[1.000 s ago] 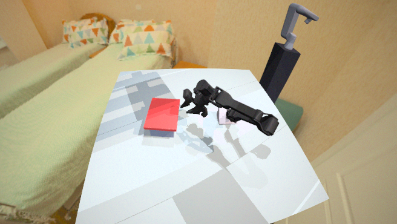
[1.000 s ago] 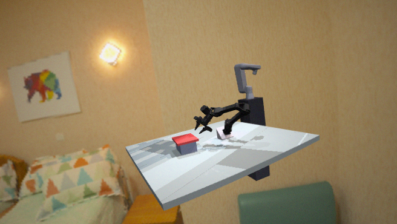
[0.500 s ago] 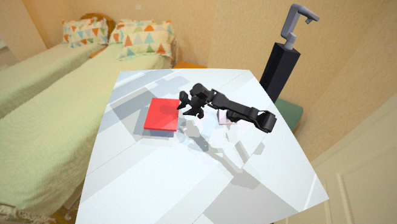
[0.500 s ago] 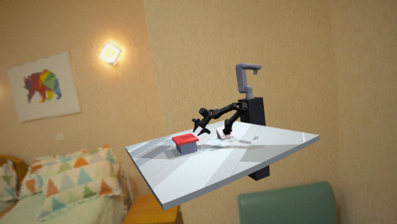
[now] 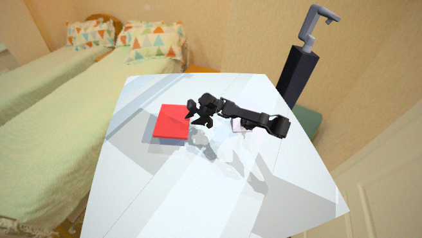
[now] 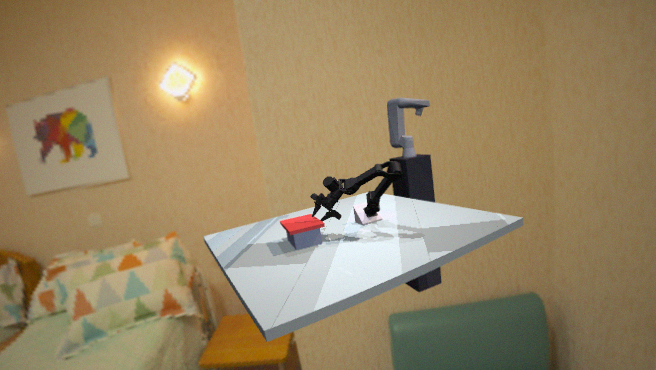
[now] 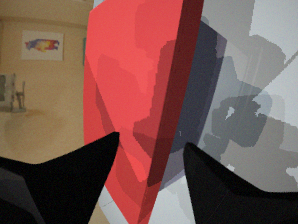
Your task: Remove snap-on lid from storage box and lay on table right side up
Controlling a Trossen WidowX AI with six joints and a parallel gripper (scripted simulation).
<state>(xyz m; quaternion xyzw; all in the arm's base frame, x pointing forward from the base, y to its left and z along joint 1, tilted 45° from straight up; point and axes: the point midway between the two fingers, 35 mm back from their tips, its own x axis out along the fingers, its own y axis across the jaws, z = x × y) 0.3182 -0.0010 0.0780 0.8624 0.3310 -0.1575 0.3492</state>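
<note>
Right now my gripper tip is 8 cm short of the red lid. Round my gripper tip: storage box (8 cm ahead, 5 cm below).
</note>
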